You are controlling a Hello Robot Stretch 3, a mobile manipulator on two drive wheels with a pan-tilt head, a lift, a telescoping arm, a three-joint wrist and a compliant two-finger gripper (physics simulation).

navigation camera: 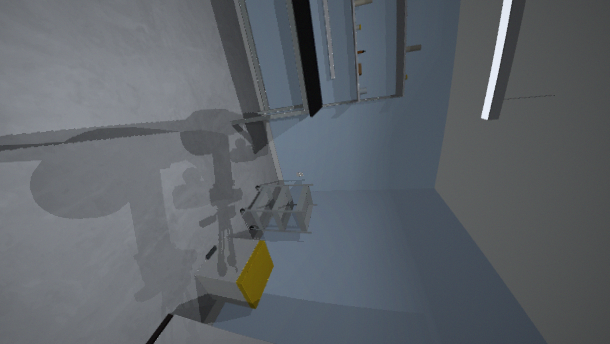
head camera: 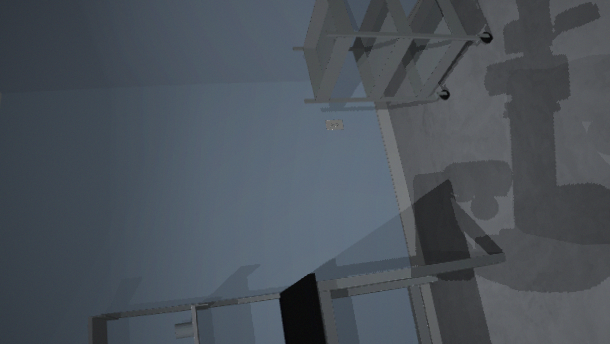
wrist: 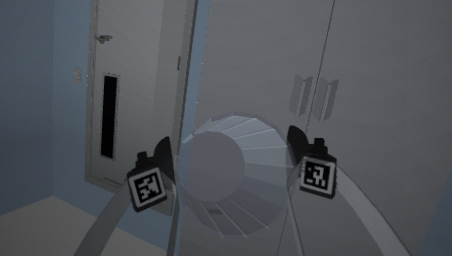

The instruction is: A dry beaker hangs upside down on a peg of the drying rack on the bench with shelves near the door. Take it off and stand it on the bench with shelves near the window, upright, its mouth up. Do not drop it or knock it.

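Places are measured from the robot's base along level axes (x ahead, y left, z up), in metres.
Pixels of known places: gripper, fingertip midpoint: (wrist: 232, 149).
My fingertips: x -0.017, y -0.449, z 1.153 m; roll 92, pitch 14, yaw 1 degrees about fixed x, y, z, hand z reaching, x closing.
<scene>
Ahead of a thing's pixels: the offset from my fingertips to its top centre. Level surfaces: height alone.
A clear, faceted beaker {0.006 m back, 0.016 m left, 0.059 m up} (wrist: 260, 165) lies between the two fingers of my gripper (wrist: 232, 149) in the wrist view, with the fingertips against its sides. The gripper is shut on it. A round flat end of the beaker shows; which way its mouth points is hard to tell. A bench with a black top {0.239 m down} (head camera: 302, 310) (navigation camera: 307, 60) and shelves stands at the bottom of the head view and at the top of the navigation view; which of the two benches it is, I cannot tell. The drying rack does not show in these views.
A wheeled cart (head camera: 400, 36) (navigation camera: 306, 200) stands by the blue wall. A white bin with a yellow lid {1.249 m ahead, 0.432 m right, 0.703 m down} (navigation camera: 257, 275) stands near it. In the wrist view, a tall grey cabinet (wrist: 255, 65) and a door (wrist: 137, 100) stand behind the beaker. The robot's shadow falls across the floor.
</scene>
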